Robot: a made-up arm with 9 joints.
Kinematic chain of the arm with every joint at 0, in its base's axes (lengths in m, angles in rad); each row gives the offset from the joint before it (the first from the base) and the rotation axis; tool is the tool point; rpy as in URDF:
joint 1: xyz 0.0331 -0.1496 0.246 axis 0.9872 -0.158 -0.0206
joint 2: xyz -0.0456 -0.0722 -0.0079 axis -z
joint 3: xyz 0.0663 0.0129 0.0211 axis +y
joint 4: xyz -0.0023 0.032 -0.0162 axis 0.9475 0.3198 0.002
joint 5: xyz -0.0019 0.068 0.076 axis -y
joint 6: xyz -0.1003 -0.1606 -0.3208 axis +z
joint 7: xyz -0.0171 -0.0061 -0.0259 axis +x
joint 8: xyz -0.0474 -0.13 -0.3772 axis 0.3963 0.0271 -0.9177
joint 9: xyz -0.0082 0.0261 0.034 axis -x
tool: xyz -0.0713 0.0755 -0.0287 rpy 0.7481 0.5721 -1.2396
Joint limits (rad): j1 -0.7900..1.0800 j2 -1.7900..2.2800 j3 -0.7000..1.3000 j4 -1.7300..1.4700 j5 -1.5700..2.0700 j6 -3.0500..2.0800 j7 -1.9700..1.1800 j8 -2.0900..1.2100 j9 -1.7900..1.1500
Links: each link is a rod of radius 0.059 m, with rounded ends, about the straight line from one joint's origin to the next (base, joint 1, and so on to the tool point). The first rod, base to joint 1, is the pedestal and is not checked.
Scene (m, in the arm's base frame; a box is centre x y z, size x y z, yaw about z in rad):
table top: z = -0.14
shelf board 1: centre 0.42 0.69 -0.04 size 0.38 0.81 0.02 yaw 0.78
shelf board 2: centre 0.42 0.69 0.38 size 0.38 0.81 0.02 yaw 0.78
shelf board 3: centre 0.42 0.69 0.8 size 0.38 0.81 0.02 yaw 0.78
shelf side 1: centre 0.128 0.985 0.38 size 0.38 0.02 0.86 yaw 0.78
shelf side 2: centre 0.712 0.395 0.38 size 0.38 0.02 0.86 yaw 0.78
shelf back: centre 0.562 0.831 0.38 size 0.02 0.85 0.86 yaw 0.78
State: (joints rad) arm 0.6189 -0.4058 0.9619 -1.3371 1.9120 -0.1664 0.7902 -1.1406 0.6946
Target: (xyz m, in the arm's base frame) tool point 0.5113 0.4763 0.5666
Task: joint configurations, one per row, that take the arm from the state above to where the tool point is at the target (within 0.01 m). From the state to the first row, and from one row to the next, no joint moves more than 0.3 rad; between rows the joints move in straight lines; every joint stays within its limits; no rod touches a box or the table.
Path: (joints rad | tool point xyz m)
1: 0.5839 -0.5280 0.8481 -1.3499 1.8193 -0.3724 0.9201 -1.0082 0.7959 | 0.3460 0.5468 0.1867
2: 0.5488 -0.6501 0.7343 -1.3627 1.7266 -0.5785 1.0501 -0.8758 0.8971 | 0.2397 0.5535 0.2048
3: 0.5138 -0.7723 0.6206 -1.3754 1.6339 -0.7845 1.1800 -0.7434 0.9984 | 0.1276 0.5474 0.2419
4: 0.7025 -0.7248 0.5345 -1.3857 1.6622 -0.6137 1.1800 -0.6279 0.7222 | 0.1932 0.5050 0.3586
5: 0.8913 -0.6774 0.4484 -1.3960 1.6904 -0.4428 1.1800 -0.5124 0.4461 | 0.2659 0.4240 0.4702
6: 1.0800 -0.6299 0.3622 -1.4062 1.7187 -0.2720 1.1800 -0.3969 0.1699 | 0.3357 0.3026 0.5666
7: 0.9444 -0.5659 0.5149 -1.4094 1.8358 -0.1890 0.9139 -0.6827 0.3671 | 0.4154 0.3863 0.5687
8: 0.8089 -0.5020 0.6676 -1.4126 1.9529 -0.1060 0.6478 -0.9685 0.5643 | 0.4751 0.4452 0.5694
9: 0.6733 -0.4380 0.8203 -1.4157 2.0700 -0.0230 0.3817 -1.2543 0.7615 | 0.5113 0.4763 0.5666

